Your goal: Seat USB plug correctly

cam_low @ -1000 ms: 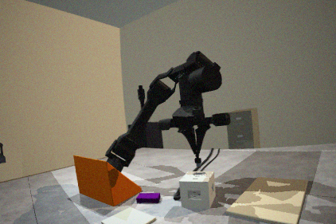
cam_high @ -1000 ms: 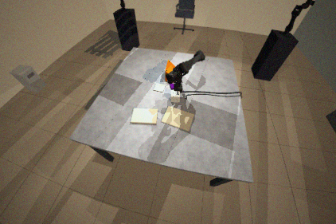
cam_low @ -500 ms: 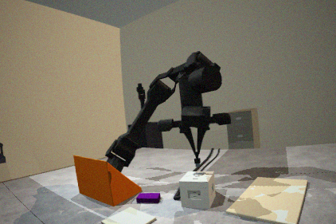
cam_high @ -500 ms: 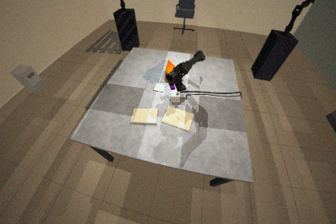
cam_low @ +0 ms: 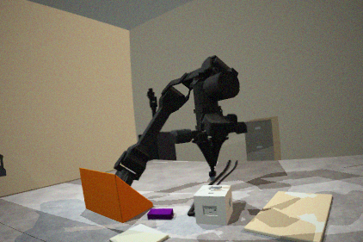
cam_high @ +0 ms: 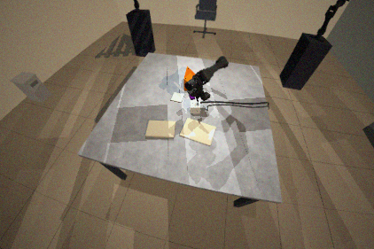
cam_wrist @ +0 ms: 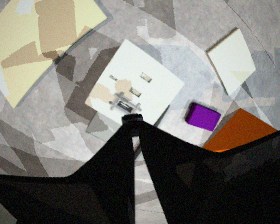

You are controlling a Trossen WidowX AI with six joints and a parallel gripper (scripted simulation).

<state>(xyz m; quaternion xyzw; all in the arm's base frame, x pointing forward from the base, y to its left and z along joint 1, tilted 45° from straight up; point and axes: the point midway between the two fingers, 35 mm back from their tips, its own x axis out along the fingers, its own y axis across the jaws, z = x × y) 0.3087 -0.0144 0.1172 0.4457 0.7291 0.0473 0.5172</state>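
My gripper tip is 20 mm above the usb plug. The rest, counted from my gripper tip: purple block (140 mm behind, 130 mm below, 60 mm to the right); then socket (70 mm below, 10 mm to the left); then pale card (180 mm to the right, 130 mm below, 100 mm behind).
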